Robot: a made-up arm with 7 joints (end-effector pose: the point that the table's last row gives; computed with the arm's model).
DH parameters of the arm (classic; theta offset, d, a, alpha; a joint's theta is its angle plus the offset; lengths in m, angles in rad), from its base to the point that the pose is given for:
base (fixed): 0 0.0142 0.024 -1.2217
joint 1: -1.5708 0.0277 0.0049 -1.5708
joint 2: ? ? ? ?
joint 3: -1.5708 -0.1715 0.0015 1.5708
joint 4: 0 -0.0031 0.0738 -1.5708
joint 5: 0 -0.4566 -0.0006 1.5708
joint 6: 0 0.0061 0.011 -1.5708
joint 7: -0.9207 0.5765 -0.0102 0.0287
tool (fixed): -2.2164 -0.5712 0 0
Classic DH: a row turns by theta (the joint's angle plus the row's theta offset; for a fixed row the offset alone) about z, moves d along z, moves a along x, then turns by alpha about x.
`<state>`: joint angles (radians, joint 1 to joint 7).
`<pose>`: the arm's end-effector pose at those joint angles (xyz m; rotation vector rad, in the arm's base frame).
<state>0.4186 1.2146 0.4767 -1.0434 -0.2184 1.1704 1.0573</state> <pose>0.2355 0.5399 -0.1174 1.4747 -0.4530 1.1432</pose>
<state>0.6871 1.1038 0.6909 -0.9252 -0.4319 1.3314 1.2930</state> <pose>0.0647 0.5884 -0.1411 1.8895 -0.2212 1.4179</pose>
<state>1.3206 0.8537 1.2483 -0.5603 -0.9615 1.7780 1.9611</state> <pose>-0.3936 0.4846 0.0131 -2.5469 -0.1536 -0.7821</pose>
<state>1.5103 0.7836 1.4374 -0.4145 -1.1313 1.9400 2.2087</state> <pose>-0.4904 0.3766 0.1039 -2.3615 -0.1663 -0.1930</pose>
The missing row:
joint 2: 1.2217 -0.0048 0.0234 1.5708
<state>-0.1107 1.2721 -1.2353 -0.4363 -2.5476 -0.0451 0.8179</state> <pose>0.1169 0.5691 -0.2720 0.4407 1.3000 -2.7167</pose>
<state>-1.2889 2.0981 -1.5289 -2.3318 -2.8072 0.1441 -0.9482</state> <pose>0.3977 0.0256 -0.0750 -0.8374 -0.8687 0.1382</pose>
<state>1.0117 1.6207 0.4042 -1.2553 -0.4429 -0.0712 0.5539</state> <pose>0.2256 0.5189 -0.1254 1.0662 -0.3567 -1.0199</pose>
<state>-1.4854 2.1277 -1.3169 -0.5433 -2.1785 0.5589 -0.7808</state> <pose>0.0842 0.5771 0.2747 -0.9833 -2.4917 0.8636</pose>
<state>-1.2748 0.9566 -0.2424 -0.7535 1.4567 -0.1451 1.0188</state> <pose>0.5678 0.2177 0.1915 -1.6403 -1.8081 0.9696</pose>
